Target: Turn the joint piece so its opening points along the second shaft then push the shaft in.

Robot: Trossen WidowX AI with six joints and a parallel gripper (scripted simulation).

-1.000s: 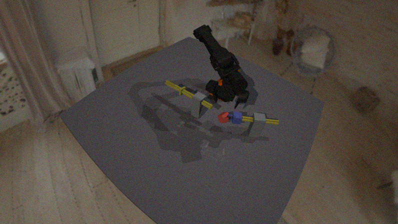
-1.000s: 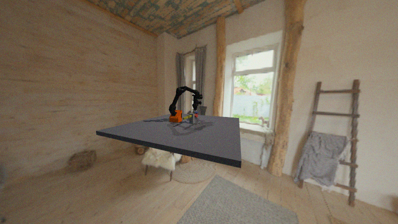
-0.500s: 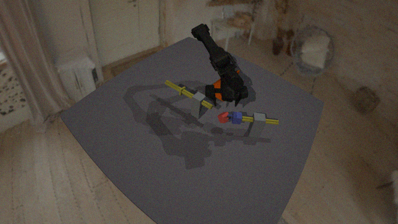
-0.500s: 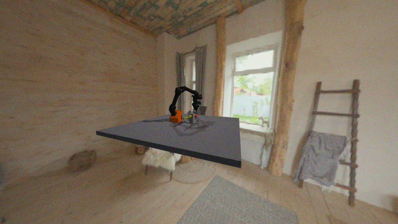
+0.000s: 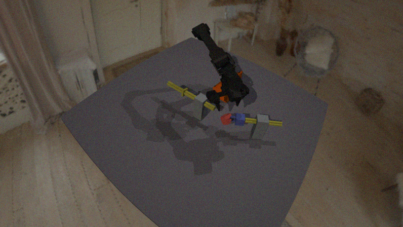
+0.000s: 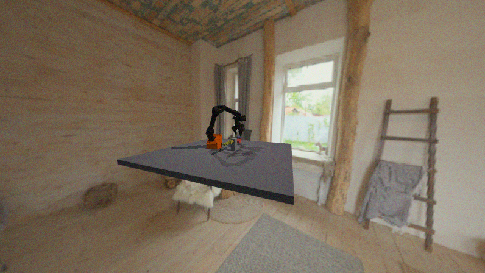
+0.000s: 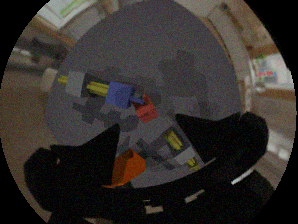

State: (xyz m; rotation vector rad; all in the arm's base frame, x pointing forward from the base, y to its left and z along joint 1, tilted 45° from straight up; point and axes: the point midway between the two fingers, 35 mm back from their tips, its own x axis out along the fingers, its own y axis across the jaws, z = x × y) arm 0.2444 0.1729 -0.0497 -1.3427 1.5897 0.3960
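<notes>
Now: the red joint piece 1 cm to the left of my gripper tip and 6 cm below it.
</notes>
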